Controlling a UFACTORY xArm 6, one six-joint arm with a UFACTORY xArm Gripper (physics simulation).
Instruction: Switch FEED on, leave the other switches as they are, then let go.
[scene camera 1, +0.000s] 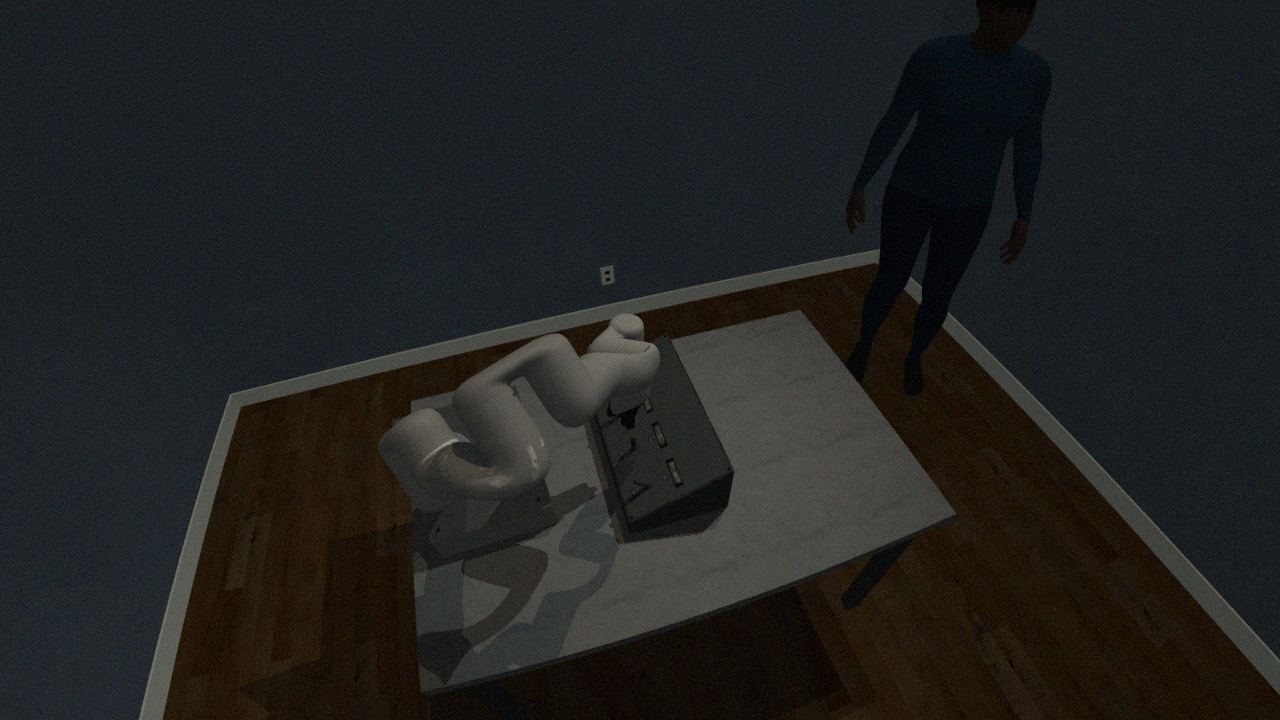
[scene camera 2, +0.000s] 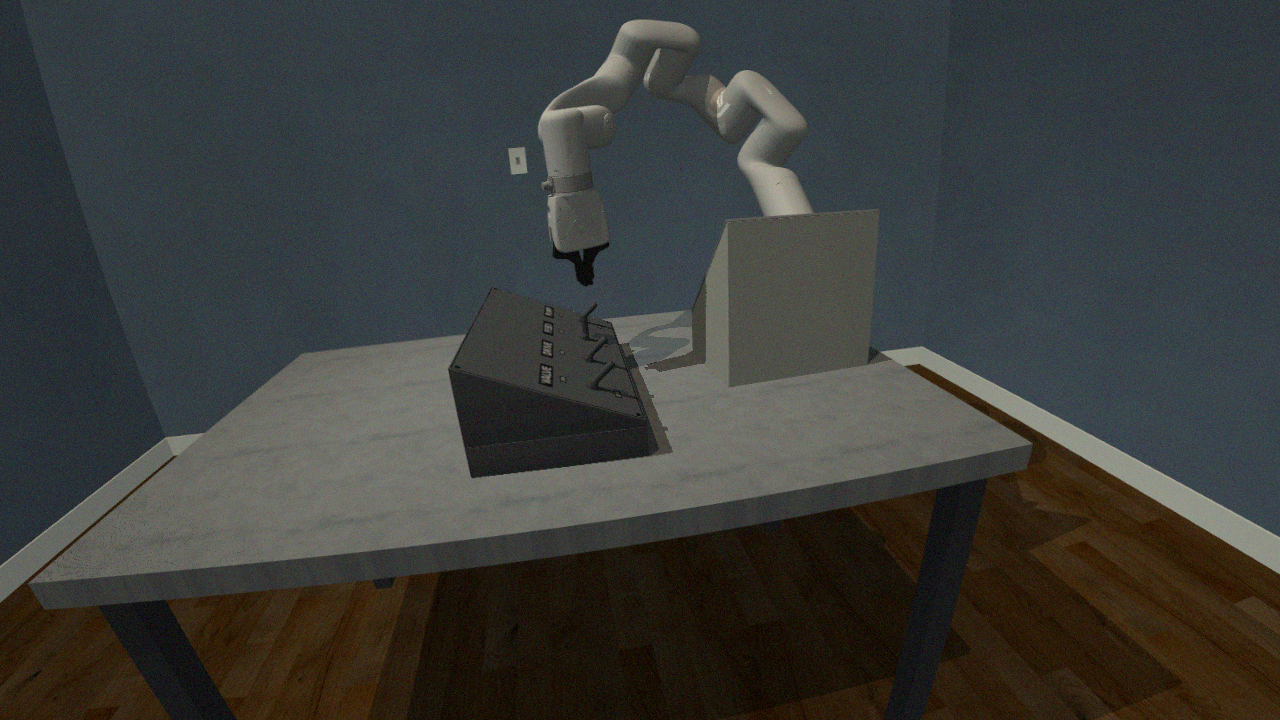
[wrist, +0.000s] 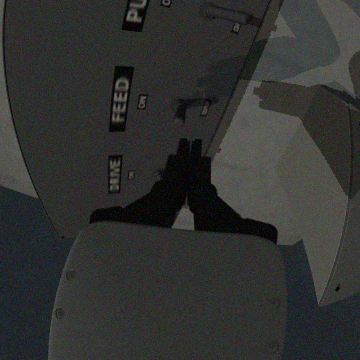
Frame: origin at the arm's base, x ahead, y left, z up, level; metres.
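Seen in the pictures: gripper, fingertip midpoint: (scene camera 1: 628, 425) (scene camera 2: 586, 283) (wrist: 190, 153); arm's base, origin of the base link: (scene camera 2: 804, 252).
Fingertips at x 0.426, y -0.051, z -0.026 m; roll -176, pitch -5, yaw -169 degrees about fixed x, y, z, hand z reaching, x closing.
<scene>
Offsets run from my fingertips to a thing's top centre. Level surfaces: height alone.
The dark sloped switch panel (scene camera 1: 693, 429) (scene camera 2: 505, 335) (wrist: 60, 125) stands on the table. The FEED lever @(0.011 m ahead, 0.004 m left, 0.055 m down) (scene camera 2: 585, 325) (wrist: 179, 114) stands nearly vertical in scene camera 2, tilted toward the ON side of the slope. The PUMP lever (scene camera 2: 597, 349) (wrist: 225, 13), its label partly cut off in the wrist view, and the DRIVE lever @(0.015 m back, 0.114 m right, 0.066 m down) (scene camera 2: 589, 309) lean to the OFF side. The nearest lever @(0.023 m ahead, 0.244 m left, 0.066 m down) (scene camera 2: 605, 374) leans the same way. My gripper (scene camera 1: 629, 419) (scene camera 2: 585, 281) (wrist: 190, 153) is shut and empty, above the levers and apart from them. It hides most of the DRIVE lever in the wrist view.
The panel stands on a grey table @(0.194 m down) (scene camera 1: 805, 429) (scene camera 2: 358, 402). A large pale block (scene camera 2: 796, 295) stands in front of the arm's base in scene camera 2. A person (scene camera 1: 962, 134) stands beyond the table's far right corner in scene camera 1.
</scene>
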